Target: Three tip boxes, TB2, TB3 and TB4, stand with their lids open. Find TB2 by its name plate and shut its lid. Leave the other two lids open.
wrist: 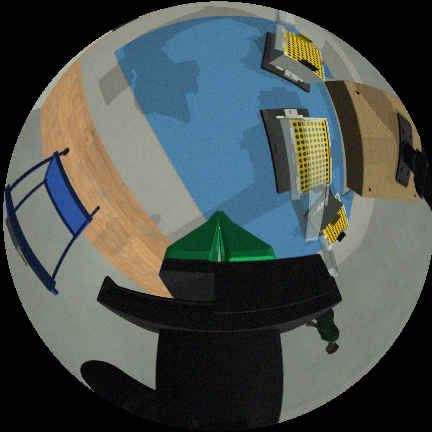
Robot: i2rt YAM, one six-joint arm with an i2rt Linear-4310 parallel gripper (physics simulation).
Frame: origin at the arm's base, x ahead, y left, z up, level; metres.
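Seen in the pictures: gripper, between the fingertips: (218, 216).
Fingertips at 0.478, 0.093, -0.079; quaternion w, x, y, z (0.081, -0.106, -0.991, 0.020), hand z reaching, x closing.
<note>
Offsets run from my fingertips to a thing's top centre, as dx, dy, dz. "spot": to the spot under its first point. Level surfaces: height alone.
Three tip boxes with yellow tip racks stand on the right: a far box @(spot: -0.204, -0.227, -0.058) (303, 54), a middle box @(spot: -0.076, -0.049, +0.028) (311, 155) and a small-looking near box @(-0.285, +0.164, -0.039) (336, 226). The far box's clear lid (286, 19) stands open behind it. The middle box's clear lid @(spot: -0.087, +0.013, +0.030) (315, 220) shows as a see-through panel, overlapping part of its rack and reaching past its near end; I cannot tell its exact angle. The near box's clear lid @(spot: -0.191, +0.164, +0.020) (330, 262) sticks out below it, open. The name plates are too small to read. My green-fingered gripper (218, 216) is shut and empty, left of the near box in view.
A blue mat @(dz -0.113) (210, 100) lies under the boxes. A brown block (380, 145) with a black arm base stands right of them. A wooden strip (100, 190) edges the left side, with a blue-framed chair (67, 195) beyond. A person in green (327, 327) is at the lower right.
</note>
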